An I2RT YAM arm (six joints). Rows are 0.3 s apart.
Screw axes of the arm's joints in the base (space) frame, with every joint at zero. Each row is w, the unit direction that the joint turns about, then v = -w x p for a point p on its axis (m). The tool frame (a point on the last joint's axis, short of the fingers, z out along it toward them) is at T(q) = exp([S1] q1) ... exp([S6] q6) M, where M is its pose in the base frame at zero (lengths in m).
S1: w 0 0 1 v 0 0 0
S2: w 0 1 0 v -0.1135 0 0.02
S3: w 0 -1 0 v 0.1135 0 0.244
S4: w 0 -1 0 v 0.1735 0 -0.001
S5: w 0 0 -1 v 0 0.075 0
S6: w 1 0 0 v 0 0.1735 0
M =
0 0 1 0.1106
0 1 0 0
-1 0 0 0.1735
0 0 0 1
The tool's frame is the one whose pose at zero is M.
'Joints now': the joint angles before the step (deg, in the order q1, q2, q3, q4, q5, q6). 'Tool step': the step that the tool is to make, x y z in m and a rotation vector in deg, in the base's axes. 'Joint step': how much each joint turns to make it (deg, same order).
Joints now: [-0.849, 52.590, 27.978, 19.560, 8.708, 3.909]
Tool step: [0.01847, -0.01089, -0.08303, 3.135, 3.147, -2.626]
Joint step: [-2.645, 18.759, -10.923, 25.970, -0.380, 3.022]
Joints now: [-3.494, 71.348, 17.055, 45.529, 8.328, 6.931]
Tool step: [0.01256, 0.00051, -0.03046, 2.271, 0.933, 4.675]
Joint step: [-0.484, 12.588, -1.024, 12.400, -5.450, 1.342]
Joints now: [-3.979, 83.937, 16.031, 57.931, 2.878, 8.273]
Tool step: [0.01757, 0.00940, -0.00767, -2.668, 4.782, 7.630]
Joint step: [1.583, 4.226, 4.075, -4.461, -5.288, -4.146]
